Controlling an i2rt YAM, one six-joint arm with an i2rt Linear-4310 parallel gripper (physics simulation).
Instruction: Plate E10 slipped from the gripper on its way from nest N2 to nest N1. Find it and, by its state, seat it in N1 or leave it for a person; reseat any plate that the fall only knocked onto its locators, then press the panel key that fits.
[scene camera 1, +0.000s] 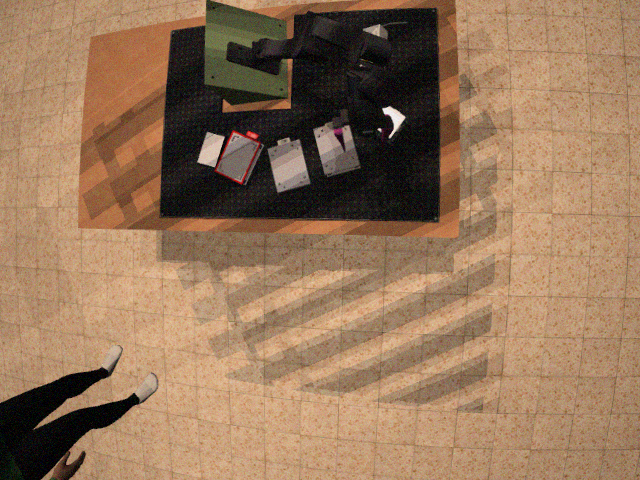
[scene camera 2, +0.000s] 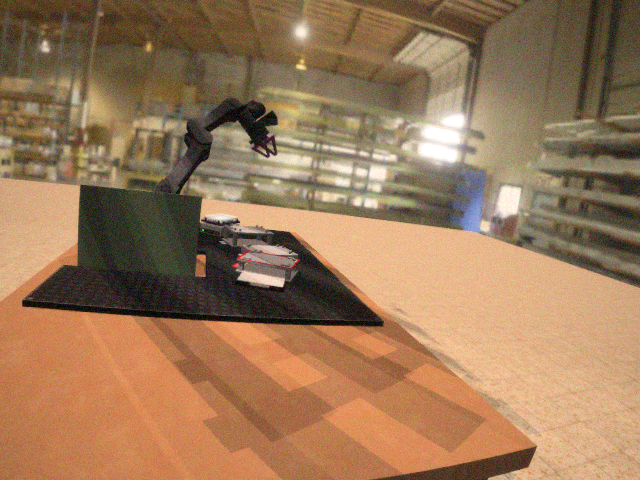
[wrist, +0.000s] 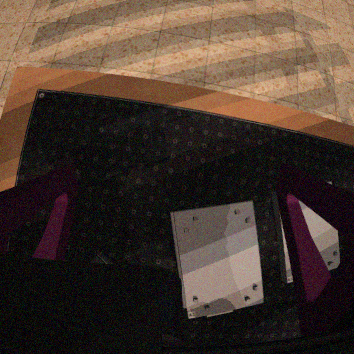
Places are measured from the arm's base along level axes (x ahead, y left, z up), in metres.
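Pixels of known places: gripper, fingertip midpoint: (scene camera 1: 363, 148) (scene camera 2: 272, 156) (wrist: 176, 175); arm's base at its link origin: (scene camera 1: 253, 59) (scene camera 2: 154, 228).
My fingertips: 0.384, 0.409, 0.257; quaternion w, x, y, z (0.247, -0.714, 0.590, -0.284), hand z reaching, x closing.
For each thing: its middle in the pictures, then the offset to it from my fingertips, as dx, dy, dz. "spot": a spot on its surface instead. Level surfaces: height alone.
- second grey plate at the middle of its body: (wrist: 309, 230) (scene camera 2: 269, 251) (scene camera 1: 288, 166) -0.009, -0.280, -0.324
- white rectangular piece at the middle of its body: (scene camera 2: 261, 281) (scene camera 1: 211, 149) -0.076, -0.586, -0.334
- black mat at its surface level: dz -0.341
- bright white-topped object at a spot on its surface: (scene camera 1: 396, 121) spot: -0.157, +0.088, -0.287
My gripper (scene camera 1: 362, 130) (scene camera 2: 265, 146) (wrist: 176, 175) is open and empty, high above the black mat. A grey plate (scene camera 1: 336, 155) (wrist: 220, 255) lies below and between the fingers in the wrist view. A second grey plate (scene camera 1: 288, 166) (wrist: 320, 232) is partly hidden behind the right finger there. A grey block with a red outline and red tab (scene camera 1: 239, 157) (scene camera 2: 268, 262) stands beside it. A white rectangular piece (scene camera 1: 210, 149) (scene camera 2: 261, 279) is at its outer side. Labels are too blurred to read, so I cannot tell which plate is E10, or which nest is N1 or N2.
A green board (scene camera 1: 245, 77) (scene camera 2: 139, 229) stands upright near the back of the black mat (scene camera 1: 206, 201) (scene camera 2: 155, 302) (wrist: 125, 140). A bright white-topped object (scene camera 1: 396, 121) (scene camera 2: 221, 219) is beside the gripper in the overhead view. A person's legs (scene camera 1: 77, 403) show on the floor.
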